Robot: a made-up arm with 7 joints. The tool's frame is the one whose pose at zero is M. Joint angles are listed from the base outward.
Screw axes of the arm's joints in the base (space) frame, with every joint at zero. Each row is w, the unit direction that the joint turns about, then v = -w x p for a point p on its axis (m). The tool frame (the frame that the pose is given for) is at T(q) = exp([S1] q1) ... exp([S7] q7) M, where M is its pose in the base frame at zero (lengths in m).
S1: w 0 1 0 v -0.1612 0 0
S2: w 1 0 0 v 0 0.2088 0.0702
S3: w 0 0 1 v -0.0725 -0.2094 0
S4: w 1 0 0 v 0 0.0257 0.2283
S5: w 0 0 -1 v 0.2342 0.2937 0
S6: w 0 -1 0 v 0.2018 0 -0.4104
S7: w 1 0 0 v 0 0.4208 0.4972
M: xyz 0.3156 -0.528 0.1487 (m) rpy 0 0 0 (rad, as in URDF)
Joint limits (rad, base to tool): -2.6..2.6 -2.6..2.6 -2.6..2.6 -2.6..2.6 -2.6..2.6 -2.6..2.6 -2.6..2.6
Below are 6 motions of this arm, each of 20 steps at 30 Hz.
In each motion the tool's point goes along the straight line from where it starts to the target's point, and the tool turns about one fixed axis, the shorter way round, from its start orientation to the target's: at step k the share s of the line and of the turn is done. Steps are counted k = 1, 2, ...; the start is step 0. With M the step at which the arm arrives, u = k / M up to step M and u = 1 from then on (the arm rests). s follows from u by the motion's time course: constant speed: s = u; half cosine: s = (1 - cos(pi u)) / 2; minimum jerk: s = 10 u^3 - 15 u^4 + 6 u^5.
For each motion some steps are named. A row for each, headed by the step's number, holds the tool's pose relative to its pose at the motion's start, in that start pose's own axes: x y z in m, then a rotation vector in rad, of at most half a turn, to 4 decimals.
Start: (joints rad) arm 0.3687 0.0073 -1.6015 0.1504 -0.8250 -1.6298 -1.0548
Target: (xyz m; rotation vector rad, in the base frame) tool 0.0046 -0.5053 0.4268 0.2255 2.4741 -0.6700
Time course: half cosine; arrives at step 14
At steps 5, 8, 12, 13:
5: -0.0387 0.0411 0.0445 0.2257 0.2057 -0.0345
8: -0.0835 0.0888 0.0961 0.4874 0.4443 -0.0745
12: -0.1299 0.1381 0.1495 0.7579 0.6908 -0.1158
13: -0.1349 0.1434 0.1553 0.7874 0.7177 -0.1203

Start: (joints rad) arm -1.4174 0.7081 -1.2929 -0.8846 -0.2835 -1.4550 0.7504
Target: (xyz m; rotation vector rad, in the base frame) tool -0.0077 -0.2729 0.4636 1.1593 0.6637 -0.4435
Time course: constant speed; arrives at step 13
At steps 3, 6, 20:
3: -0.0216 -0.0131 -0.0029 -0.0339 -0.0506 0.0279
6: -0.0431 -0.0261 -0.0057 -0.0678 -0.1012 0.0558
20: -0.0934 -0.0566 -0.0124 -0.1469 -0.2192 0.1210

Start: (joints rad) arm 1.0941 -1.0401 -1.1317 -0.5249 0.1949 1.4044 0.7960
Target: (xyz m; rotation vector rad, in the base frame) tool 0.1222 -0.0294 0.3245 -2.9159 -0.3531 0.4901
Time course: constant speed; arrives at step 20
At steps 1, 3, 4, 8, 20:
1: 0.0029 -0.0007 0.0134 -0.0841 0.0321 0.0161
3: 0.0088 -0.0020 0.0401 -0.2524 0.0963 0.0484
4: 0.0118 -0.0027 0.0535 -0.3365 0.1283 0.0645
8: 0.0235 -0.0054 0.1070 -0.6729 0.2567 0.1290
20: 0.0588 -0.0136 0.2676 -1.6823 0.6417 0.3225

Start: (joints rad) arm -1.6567 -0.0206 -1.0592 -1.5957 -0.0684 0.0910 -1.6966
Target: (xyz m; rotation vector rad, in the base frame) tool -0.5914 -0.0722 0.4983 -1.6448 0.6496 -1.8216
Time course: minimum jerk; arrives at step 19
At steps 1, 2, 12, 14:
1: -0.0001 0.0002 -0.0002 0.0003 0.0001 -0.0002
2: -0.0005 0.0018 -0.0014 0.0019 0.0006 -0.0018
12: -0.0349 0.1311 -0.1074 0.1429 0.0450 -0.1319
14: -0.0418 0.1572 -0.1288 0.1714 0.0540 -0.1582

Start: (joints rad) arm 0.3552 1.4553 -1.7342 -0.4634 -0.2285 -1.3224 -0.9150
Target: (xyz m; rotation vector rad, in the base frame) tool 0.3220 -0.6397 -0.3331 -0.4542 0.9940 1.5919
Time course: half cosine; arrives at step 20
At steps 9, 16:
9: -0.2109 0.0377 0.2645 -0.7671 -0.0252 -0.3570
16: -0.4523 0.0808 0.5672 -1.6450 -0.0541 -0.7656

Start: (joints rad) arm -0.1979 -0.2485 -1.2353 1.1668 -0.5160 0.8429 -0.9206
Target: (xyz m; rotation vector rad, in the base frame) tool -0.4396 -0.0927 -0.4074 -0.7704 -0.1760 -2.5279
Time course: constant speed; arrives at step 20
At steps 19, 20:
19: -0.2545 -0.2840 0.5502 -1.2909 -0.0126 -0.3188
20: -0.2678 -0.2989 0.5791 -1.3589 -0.0132 -0.3356

